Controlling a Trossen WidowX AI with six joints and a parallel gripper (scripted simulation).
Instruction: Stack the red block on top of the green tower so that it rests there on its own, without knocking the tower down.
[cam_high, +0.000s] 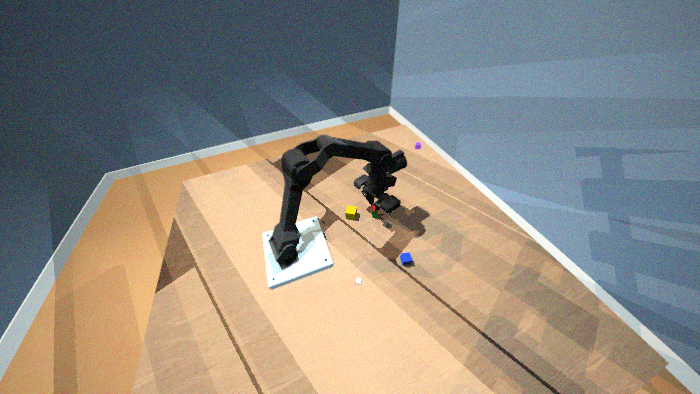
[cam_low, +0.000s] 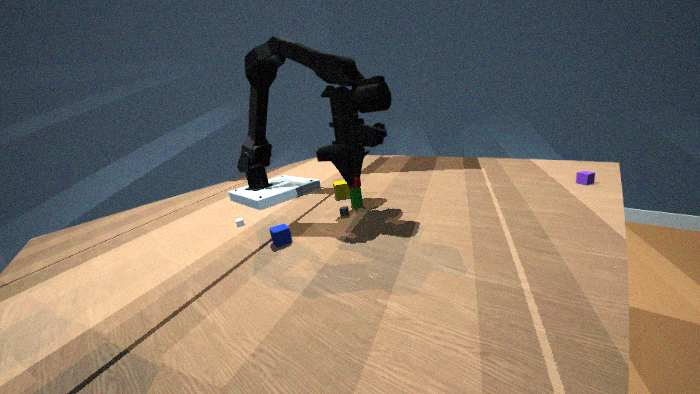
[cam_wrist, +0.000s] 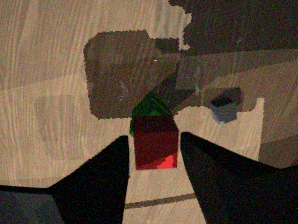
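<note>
The red block lies right at my gripper tip. Also, from my gripper tip: yellow block: 80 mm behind, 50 mm to the left, 30 mm below; then blue block: 30 mm behind, 220 mm to the right, 40 mm below; then small dark grey block: 10 mm ahead, 60 mm to the right, 40 mm below.
</note>
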